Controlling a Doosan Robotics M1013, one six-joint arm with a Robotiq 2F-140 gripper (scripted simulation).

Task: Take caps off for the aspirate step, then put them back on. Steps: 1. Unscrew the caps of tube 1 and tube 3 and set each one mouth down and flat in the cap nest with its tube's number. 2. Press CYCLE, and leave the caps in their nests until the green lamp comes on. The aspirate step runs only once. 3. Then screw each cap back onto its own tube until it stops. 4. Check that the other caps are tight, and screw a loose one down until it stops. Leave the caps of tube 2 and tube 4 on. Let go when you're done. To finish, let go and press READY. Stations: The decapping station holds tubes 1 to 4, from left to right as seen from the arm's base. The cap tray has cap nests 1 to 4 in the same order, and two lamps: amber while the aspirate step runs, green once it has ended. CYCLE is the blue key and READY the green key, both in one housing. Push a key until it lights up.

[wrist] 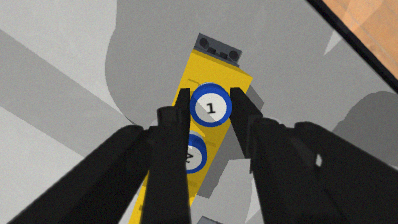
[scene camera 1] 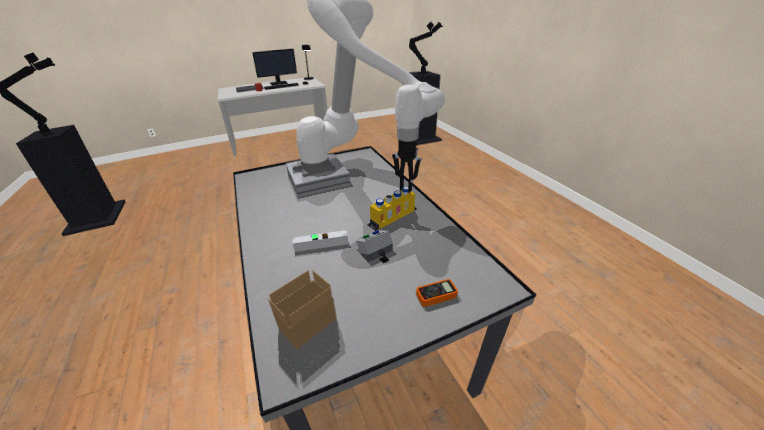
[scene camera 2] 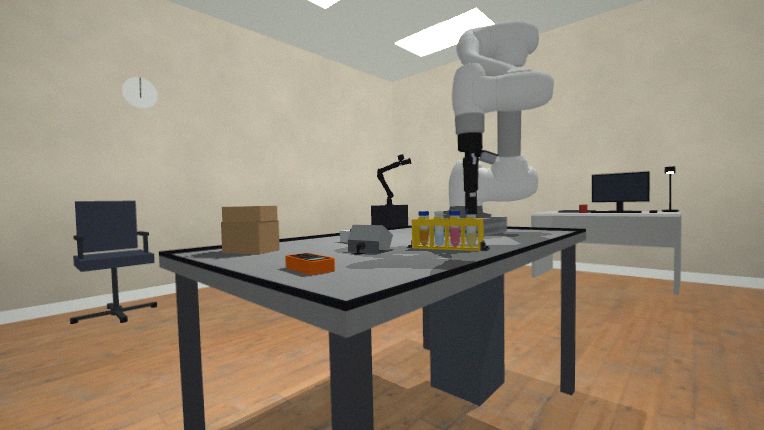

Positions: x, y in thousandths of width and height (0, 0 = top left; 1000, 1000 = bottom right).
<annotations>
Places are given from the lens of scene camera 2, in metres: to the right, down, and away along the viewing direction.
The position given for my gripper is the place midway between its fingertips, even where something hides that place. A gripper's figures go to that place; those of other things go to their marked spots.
my gripper (scene camera 2: 617, 497): 0.28, 0.00, 1.08
orange multimeter (scene camera 2: 408, 615): -0.15, 0.11, 0.74
cardboard box (scene camera 2: 317, 543): -0.44, 0.06, 1.09
The marked spots on the orange multimeter and the cardboard box are 0.46 m apart.
</annotations>
